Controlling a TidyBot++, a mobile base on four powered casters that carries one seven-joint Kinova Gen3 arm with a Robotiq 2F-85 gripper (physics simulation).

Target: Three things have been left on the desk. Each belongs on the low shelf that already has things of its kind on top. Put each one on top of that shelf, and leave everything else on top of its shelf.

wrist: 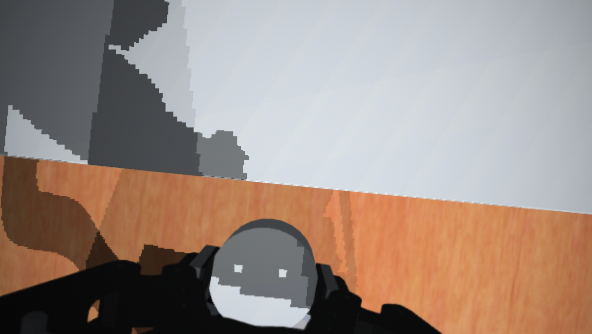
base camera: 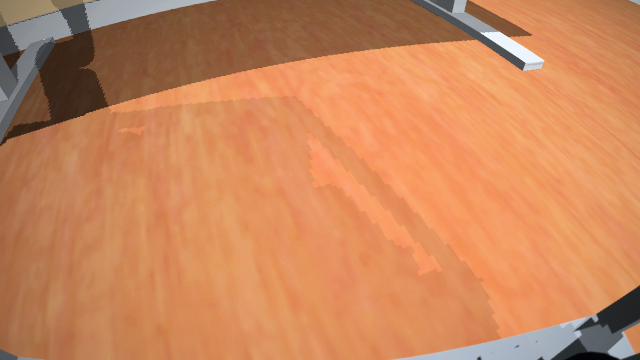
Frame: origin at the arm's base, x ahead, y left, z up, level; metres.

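Seen in the pictures: gripper, between the fingertips: (wrist: 265,273).
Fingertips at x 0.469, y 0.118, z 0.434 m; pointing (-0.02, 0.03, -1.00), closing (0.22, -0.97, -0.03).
A point is followed by its place in that frame.
My gripper (wrist: 265,273) @[x 0.470, y 0.118, z 0.434 m] is shut on a round, white-grey can-like thing (wrist: 260,305) @[x 0.461, y 0.115, z 0.451 m], seen from its flat round end in the wrist view. The held thing hangs over the orange wood floor, just off the edge of the white desk (wrist: 400,110) @[x 0.602, y 0.060, z 0.324 m]. In the base camera view, the desk's light foot bar (base camera: 510,49) shows at the upper right. The other things left on the desk and the low shelves do not show in these views. The gripper does not show in the base camera view.
Another grey foot bar (base camera: 26,85) @[x 0.781, y 0.678, z -0.384 m] stands at the left in the base camera view. A pale baseboard (base camera: 130,12) @[x 1.188, y 0.532, z -0.374 m] runs along the top left. Part of my base's light edge (base camera: 500,347) shows at the bottom. Dark shadows lie on the floor (base camera: 250,200) @[x 0.390, y 0.067, z -0.396 m] and on the desk top.
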